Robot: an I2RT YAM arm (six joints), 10 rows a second.
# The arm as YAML. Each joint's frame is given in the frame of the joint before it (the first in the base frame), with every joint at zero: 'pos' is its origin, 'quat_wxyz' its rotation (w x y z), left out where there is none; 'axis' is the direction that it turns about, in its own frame. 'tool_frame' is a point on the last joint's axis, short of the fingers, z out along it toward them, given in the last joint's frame.
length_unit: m
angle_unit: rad
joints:
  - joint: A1
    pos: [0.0, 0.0, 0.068]
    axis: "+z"
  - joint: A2
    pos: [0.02, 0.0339, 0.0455]
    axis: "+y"
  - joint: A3
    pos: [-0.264, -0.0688, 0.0]
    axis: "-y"
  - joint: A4
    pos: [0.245, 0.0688, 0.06]
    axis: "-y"
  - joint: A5
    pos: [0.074, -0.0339, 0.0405]
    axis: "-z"
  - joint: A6
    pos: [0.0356, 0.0, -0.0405]
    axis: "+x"
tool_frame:
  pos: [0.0, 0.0, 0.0]
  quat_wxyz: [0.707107, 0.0, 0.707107, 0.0]
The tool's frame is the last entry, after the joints.
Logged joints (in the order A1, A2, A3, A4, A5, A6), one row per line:
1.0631 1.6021 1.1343 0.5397 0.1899 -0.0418
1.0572 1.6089 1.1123 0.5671 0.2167 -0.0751
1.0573 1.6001 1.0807 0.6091 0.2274 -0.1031
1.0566 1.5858 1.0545 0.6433 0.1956 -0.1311
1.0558 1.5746 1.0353 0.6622 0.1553 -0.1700
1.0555 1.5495 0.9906 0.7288 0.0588 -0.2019
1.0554 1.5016 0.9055 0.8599 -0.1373 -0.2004
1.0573 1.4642 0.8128 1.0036 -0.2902 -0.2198
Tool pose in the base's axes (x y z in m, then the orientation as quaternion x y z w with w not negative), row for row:
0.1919 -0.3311 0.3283 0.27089 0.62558 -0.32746 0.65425
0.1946 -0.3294 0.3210 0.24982 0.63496 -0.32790 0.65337
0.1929 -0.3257 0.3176 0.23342 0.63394 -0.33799 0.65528
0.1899 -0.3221 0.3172 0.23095 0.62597 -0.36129 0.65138
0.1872 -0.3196 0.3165 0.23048 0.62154 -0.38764 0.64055
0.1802 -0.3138 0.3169 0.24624 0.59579 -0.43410 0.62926
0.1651 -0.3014 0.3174 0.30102 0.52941 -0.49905 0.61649
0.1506 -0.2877 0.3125 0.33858 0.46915 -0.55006 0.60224
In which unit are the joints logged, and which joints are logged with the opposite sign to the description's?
The joints are logged in radians. Opposite sign: A1, A5.
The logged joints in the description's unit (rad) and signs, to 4 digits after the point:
-1.0631 1.6021 1.1343 0.5397 -0.1899 -0.0418
-1.0572 1.6089 1.1123 0.5671 -0.2167 -0.0751
-1.0573 1.6001 1.0807 0.6091 -0.2274 -0.1031
-1.0566 1.5858 1.0545 0.6433 -0.1956 -0.1311
-1.0558 1.5746 1.0353 0.6622 -0.1553 -0.1700
-1.0555 1.5495 0.9906 0.7288 -0.0588 -0.2019
-1.0554 1.5016 0.9055 0.8599 0.1373 -0.2004
-1.0573 1.4642 0.8128 1.0036 0.2902 -0.2198

